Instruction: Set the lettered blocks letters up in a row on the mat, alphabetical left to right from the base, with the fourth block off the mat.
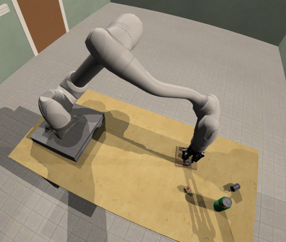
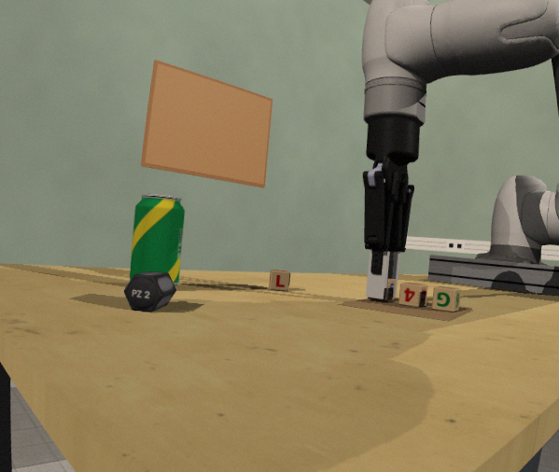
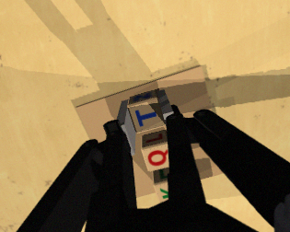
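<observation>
Right now my hand is 20 mm above the T block. Also, from my hand: yellow can 280 mm ahead, 140 mm to the right, 20 mm above; then brown mat 10 mm behind, 50 mm to the left, 40 mm below.
</observation>
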